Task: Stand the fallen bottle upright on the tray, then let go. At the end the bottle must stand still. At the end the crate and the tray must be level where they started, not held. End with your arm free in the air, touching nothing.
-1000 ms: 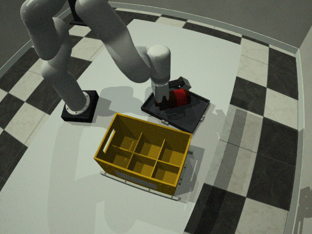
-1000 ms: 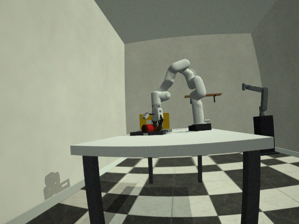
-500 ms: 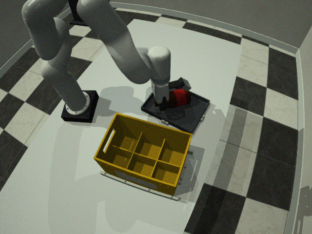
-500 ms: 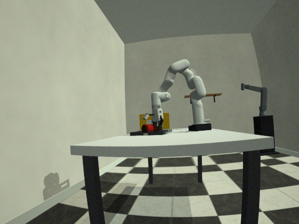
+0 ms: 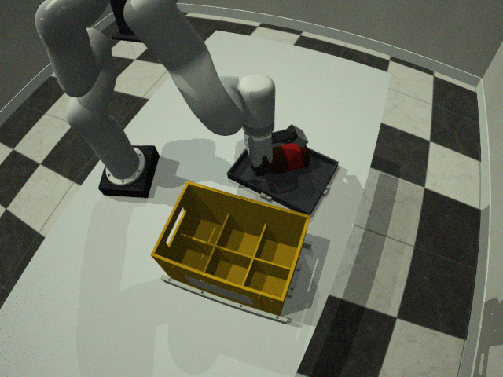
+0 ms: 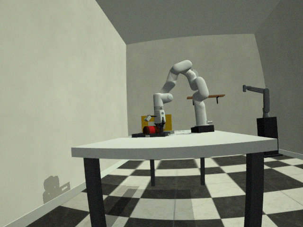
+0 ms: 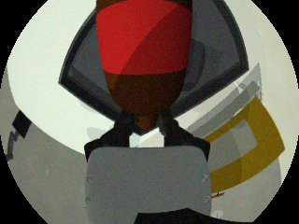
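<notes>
My hand is 40 mm to the right of the brown bottle and 40 mm short of it. Also, from my hand: dark grey tray (60 mm ahead, 30 mm to the left, 30 mm below); then yellow crate (270 mm to the right, 60 mm ahead, 40 mm above).
</notes>
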